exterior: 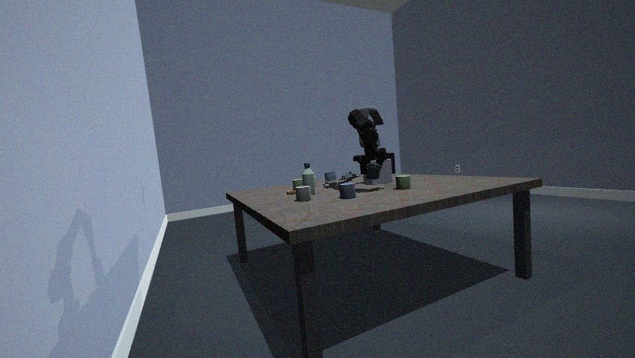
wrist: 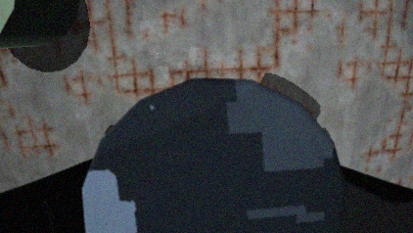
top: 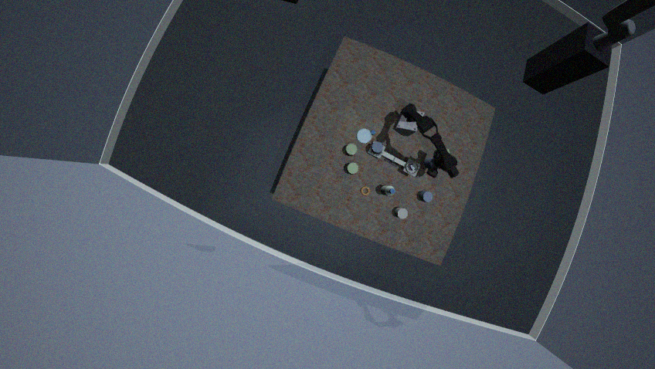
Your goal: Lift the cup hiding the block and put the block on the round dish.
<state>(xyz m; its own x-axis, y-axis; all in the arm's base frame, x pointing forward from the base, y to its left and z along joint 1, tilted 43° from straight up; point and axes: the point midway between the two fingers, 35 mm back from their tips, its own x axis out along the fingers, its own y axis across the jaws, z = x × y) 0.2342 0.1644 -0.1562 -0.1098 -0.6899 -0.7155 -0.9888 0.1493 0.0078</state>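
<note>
Right now my gripper tip is 7 cm short of the grey block and 11 cm to the left of it. From my gripper tip the other things lie so: grey balance bar (6 cm ahead, 23 cm to the right, 5 cm below); bottle (27 cm ahead, 21 cm to the right, 3 cm above); balance (6 cm ahead, 23 cm to the right, 6 cm below).
</note>
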